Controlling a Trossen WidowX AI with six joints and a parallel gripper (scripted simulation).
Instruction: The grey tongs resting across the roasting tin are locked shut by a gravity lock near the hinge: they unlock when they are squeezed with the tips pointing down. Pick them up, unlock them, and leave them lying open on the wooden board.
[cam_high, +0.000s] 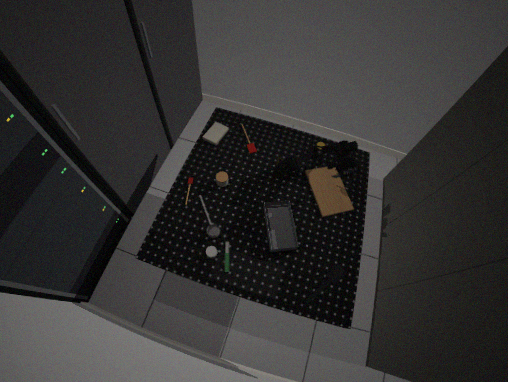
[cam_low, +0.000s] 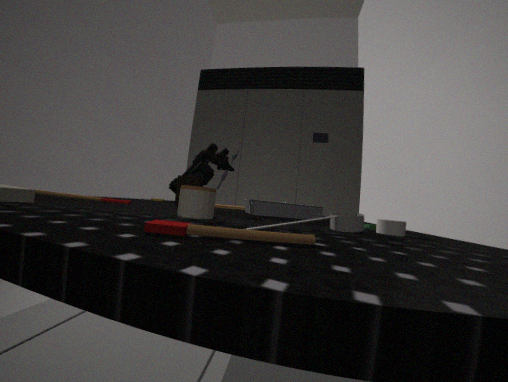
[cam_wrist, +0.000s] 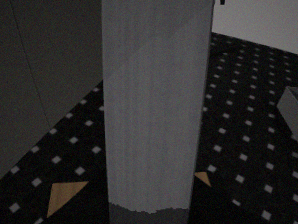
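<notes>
The wooden board is 40 mm behind my gripper tip, 30 mm to the right of it and 230 mm below it. The rest, counted from my gripper tip: yellow lock piece 30 mm behind, 20 mm to the right, 10 mm above; yellow disc 410 mm behind, 150 mm to the right, 230 mm below; grey roasting tin 330 mm ahead, 290 mm to the right, 210 mm below.
</notes>
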